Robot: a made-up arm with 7 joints.
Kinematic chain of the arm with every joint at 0, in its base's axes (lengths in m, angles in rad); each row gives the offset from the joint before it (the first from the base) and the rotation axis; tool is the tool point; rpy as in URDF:
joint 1: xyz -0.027 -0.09 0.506 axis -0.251 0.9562 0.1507
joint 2: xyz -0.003 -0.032 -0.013 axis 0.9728 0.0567 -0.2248
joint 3: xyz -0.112 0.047 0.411 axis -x
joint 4: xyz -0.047 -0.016 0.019 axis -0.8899 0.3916 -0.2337
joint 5: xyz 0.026 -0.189 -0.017 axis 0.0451 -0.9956 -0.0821
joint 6: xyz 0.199 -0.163 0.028 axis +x
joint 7: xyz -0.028 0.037 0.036 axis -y
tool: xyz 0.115 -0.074 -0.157 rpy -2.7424 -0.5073 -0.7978
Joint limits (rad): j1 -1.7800..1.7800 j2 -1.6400..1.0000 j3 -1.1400..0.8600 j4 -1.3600..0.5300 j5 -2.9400..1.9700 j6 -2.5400..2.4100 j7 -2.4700..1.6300
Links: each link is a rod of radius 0.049 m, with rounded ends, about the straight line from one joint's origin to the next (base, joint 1, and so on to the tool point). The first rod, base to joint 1, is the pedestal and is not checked.
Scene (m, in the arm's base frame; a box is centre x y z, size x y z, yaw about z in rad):
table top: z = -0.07
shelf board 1: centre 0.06 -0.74 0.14 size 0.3 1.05 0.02 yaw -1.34
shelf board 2: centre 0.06 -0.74 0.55 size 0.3 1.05 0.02 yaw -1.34
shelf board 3: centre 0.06 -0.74 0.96 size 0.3 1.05 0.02 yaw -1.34
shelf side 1: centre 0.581 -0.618 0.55 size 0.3 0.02 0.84 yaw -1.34
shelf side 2: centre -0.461 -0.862 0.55 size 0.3 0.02 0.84 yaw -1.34
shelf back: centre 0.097 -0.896 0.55 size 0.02 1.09 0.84 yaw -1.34
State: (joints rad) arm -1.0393 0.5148 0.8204 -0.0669 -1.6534 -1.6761 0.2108
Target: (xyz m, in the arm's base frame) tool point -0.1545 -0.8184 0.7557
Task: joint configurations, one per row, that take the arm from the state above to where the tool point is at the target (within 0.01 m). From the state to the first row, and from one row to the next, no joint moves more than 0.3 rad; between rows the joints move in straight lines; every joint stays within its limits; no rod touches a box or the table.
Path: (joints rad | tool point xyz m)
1: -1.0717 0.3087 0.7087 -0.0986 -1.7836 -1.7123 0.3850 | -0.2527 -0.6578 0.3311
2: -1.1041 0.1025 0.5970 -0.1302 -1.9137 -1.7486 0.5592 | -0.2744 -0.5649 0.3307
3: -1.1366 -0.1036 0.4853 -0.1619 -2.0439 -1.7848 0.7334 | -0.2944 -0.4684 0.3198
4: -1.0137 -0.1563 0.5140 -0.1728 -1.8300 -1.8064 0.6036 | -0.2818 -0.5083 0.4563
5: -0.8909 -0.2089 0.5427 -0.1837 -1.6161 -1.8279 0.4738 | -0.2594 -0.5252 0.6042
6: -0.7680 -0.2616 0.5714 -0.1946 -1.4021 -1.8495 0.3440 | -0.2261 -0.5137 0.7557
7: -0.6309 -0.0094 0.6676 -0.1101 -1.3402 -1.8132 0.2404 | -0.2088 -0.6194 0.7752
8: -0.4937 0.2428 0.7638 -0.0257 -1.2782 -1.7769 0.1368 | -0.1823 -0.7226 0.7753
9: -0.3565 0.4950 0.8600 0.0588 -1.2162 -1.7407 0.0332 | -0.1545 -0.8184 0.7557

